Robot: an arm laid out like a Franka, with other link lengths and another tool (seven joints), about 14 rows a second.
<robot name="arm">
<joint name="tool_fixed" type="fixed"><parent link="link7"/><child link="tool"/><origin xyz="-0.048 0.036 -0.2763" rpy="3.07 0 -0.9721"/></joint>
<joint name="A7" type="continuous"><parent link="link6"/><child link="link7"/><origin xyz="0.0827 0 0"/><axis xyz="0 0 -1"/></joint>
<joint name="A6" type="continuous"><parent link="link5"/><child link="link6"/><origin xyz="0 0 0"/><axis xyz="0 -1 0"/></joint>
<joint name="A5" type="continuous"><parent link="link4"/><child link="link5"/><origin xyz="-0.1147 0 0.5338"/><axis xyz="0 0 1"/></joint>
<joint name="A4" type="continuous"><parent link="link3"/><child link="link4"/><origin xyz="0.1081 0 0"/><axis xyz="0 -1 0"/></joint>
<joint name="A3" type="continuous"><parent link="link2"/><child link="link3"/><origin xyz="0 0 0.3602"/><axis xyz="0 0 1"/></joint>
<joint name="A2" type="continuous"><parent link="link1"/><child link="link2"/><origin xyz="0 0 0"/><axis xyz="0 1 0"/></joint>
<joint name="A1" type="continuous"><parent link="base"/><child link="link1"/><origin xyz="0 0 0.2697"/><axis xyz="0 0 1"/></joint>
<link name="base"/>
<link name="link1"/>
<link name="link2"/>
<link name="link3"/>
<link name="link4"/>
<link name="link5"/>
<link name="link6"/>
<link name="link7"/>
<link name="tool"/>
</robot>
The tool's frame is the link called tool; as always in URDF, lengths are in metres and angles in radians. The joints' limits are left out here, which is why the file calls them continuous.
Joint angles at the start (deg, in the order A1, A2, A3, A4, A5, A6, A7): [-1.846, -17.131, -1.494, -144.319, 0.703, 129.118, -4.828]
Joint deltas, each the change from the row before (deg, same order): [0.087, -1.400, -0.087, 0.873, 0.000, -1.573, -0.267]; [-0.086, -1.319, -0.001, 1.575, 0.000, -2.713, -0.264]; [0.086, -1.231, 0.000, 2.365, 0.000, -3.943, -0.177]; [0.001, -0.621, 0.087, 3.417, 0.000, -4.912, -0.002]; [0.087, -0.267, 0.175, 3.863, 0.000, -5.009, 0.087]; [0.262, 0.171, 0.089, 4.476, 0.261, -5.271, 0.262]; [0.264, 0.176, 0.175, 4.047, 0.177, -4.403, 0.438]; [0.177, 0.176, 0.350, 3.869, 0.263, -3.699, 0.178]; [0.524, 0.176, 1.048, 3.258, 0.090, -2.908, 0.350]
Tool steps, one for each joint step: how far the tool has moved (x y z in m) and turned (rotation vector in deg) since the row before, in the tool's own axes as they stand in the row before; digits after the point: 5 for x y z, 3 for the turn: [0.00194, -0.00144, -0.02021, 0.591, 0.400, -0.274]; [0.00249, -0.00041, -0.02545, 0.173, 0.091, -0.210]; [0.00048, -0.00030, -0.03180, -0.230, -0.247, -0.329]; [0.00067, -0.00037, -0.03635, -0.665, -0.558, -0.175]; [-0.00113, -0.00069, -0.03805, -0.700, -0.523, -0.250]; [-0.00333, -0.00137, -0.04060, -0.602, -0.793, -0.116]; [-0.00496, -0.00088, -0.03681, -0.346, -0.431, -0.045]; [-0.00613, -0.00138, -0.03539, 0.071, -0.090, -0.367]; [-0.01445, -0.00670, -0.02930, -0.083, 0.407, -1.186]
